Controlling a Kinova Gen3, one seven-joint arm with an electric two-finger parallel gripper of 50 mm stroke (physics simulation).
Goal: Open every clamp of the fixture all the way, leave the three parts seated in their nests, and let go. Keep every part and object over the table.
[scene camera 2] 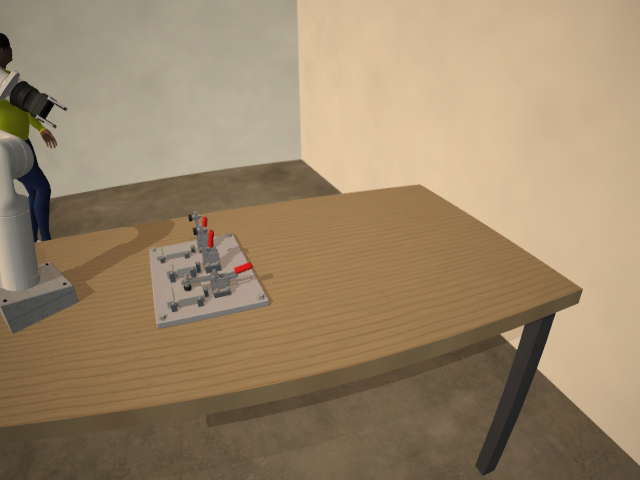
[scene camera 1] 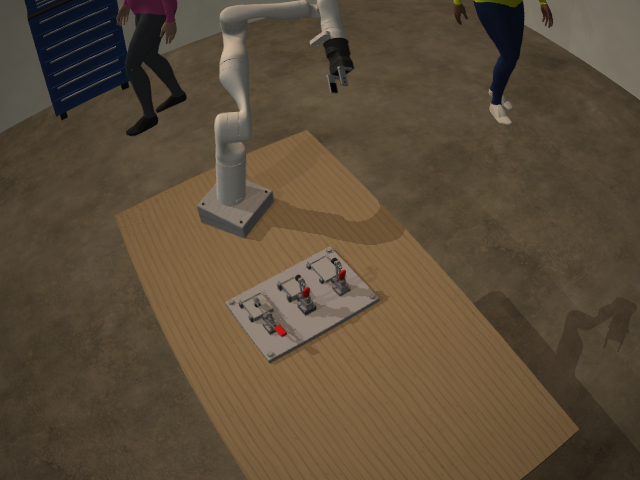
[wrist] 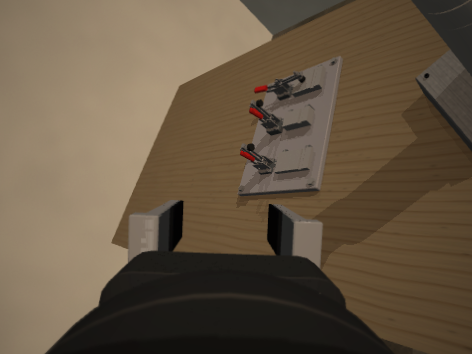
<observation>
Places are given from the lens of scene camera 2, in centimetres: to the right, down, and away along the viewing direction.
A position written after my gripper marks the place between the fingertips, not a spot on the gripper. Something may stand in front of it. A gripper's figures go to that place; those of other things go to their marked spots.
my gripper (scene camera 2: 60,117): -73, -34, 101
toggle clamp (scene camera 2: 220,284): -20, 9, 86
</observation>
